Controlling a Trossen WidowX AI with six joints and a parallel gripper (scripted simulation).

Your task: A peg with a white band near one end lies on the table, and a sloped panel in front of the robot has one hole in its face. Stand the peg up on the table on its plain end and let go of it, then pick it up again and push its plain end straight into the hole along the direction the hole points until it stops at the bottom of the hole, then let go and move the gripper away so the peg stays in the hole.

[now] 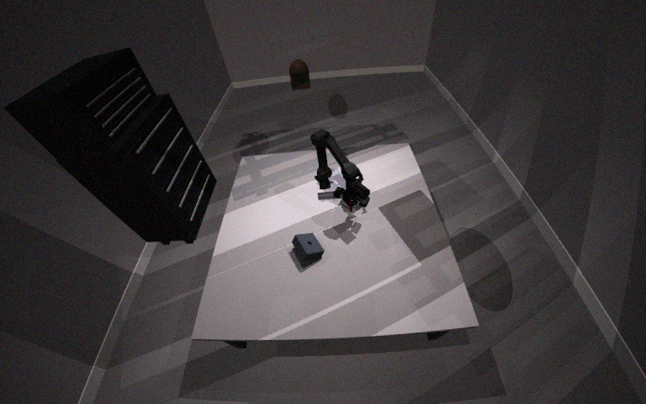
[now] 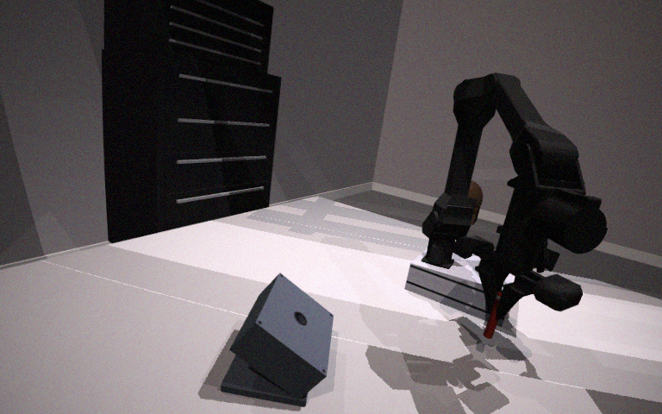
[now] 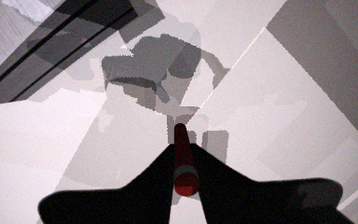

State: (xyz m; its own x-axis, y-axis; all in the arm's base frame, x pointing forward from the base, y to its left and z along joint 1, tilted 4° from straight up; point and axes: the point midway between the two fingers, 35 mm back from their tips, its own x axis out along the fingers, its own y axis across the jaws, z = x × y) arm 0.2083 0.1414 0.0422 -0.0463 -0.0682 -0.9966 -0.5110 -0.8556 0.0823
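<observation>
The grey sloped panel is 250 mm to the right of my gripper tip, 210 mm ahead of it and 30 mm below it. The rest, counted from my gripper tip: red peg: 20 mm above.
</observation>
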